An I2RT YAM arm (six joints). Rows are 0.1 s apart.
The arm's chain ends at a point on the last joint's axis. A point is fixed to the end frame.
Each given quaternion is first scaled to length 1.
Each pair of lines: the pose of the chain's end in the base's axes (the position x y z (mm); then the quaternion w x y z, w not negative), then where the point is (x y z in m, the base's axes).
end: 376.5, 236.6, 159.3, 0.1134, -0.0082, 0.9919, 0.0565
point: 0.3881 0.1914 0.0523
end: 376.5, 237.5, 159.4, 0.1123, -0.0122, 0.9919, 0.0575
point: 0.3883 0.1925 0.0524
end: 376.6, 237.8, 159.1, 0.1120, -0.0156, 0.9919, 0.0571
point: 0.3887 0.1928 0.0521
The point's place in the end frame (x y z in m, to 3 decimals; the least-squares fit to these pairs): 0.013 -0.057 0.101
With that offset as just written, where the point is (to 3 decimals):
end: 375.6, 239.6, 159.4, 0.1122, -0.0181, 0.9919, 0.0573
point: 0.388 0.195 0.052
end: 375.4, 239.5, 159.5, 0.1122, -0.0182, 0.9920, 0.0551
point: 0.388 0.194 0.053
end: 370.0, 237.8, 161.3, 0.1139, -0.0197, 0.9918, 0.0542
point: 0.383 0.192 0.055
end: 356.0, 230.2, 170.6, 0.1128, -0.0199, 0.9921, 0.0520
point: 0.369 0.184 0.064
